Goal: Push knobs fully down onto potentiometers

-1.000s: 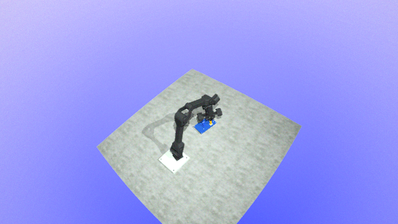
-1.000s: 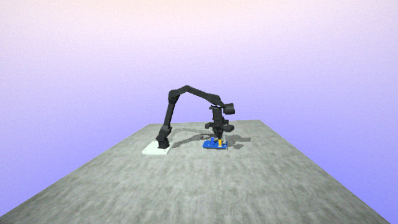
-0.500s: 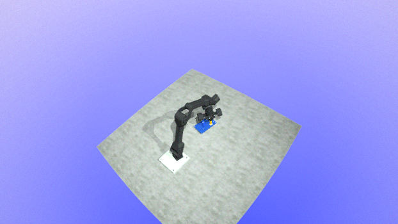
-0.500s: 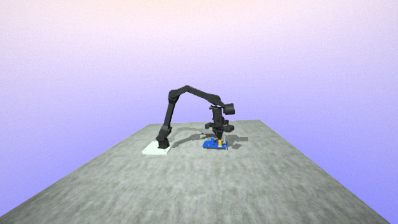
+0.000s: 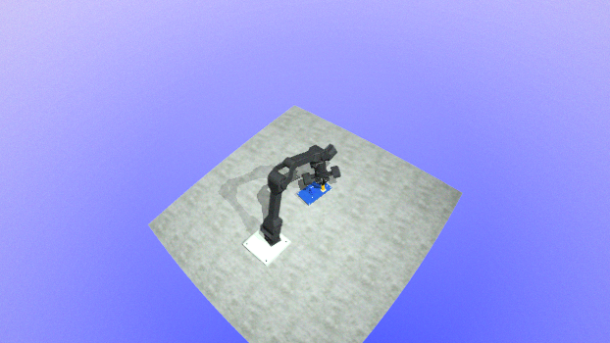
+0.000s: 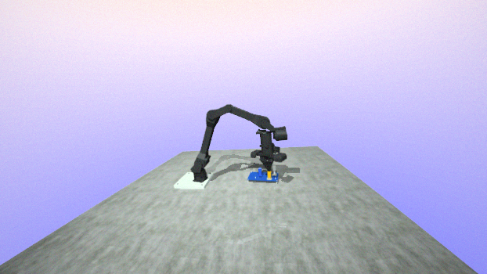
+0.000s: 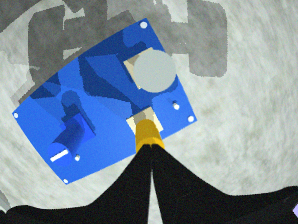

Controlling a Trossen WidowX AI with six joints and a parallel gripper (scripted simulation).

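The orange knob lies 2 cm below my gripper tip. Also, from my gripper tip: dark blue part 5 cm behind, 2 cm to the left, 2 cm below; blue knob 5 cm behind, 2 cm to the left, 1 cm below.
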